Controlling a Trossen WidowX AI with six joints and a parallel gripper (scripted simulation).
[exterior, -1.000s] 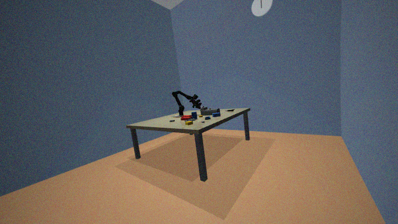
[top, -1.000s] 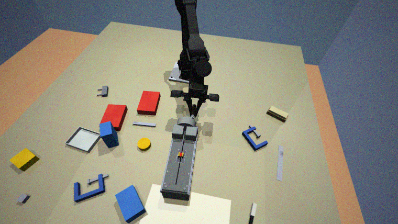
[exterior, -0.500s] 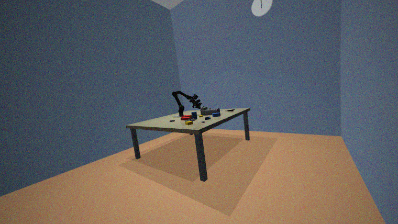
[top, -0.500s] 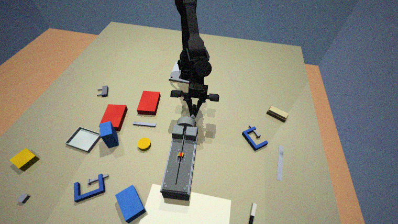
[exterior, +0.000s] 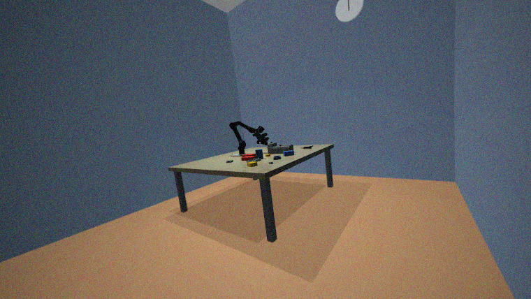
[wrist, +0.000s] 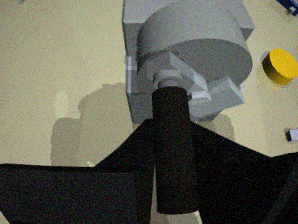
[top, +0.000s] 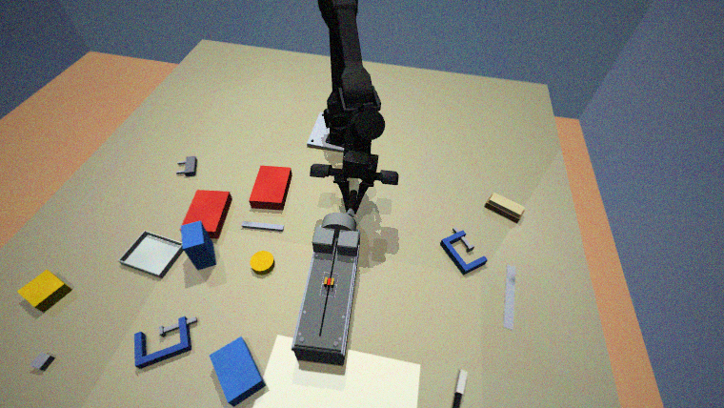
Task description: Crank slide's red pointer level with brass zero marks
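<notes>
My gripper tip is 2 cm below the dark crank handle and 2 cm past it. Also, from my gripper tip: tan block: 34 cm to the left, 20 cm behind, 7 cm below; then red pointer: 17 cm ahead, 1 cm to the left, 1 cm below; then grey strip: 37 cm to the left, 9 cm below, 3 cm ahead.
</notes>
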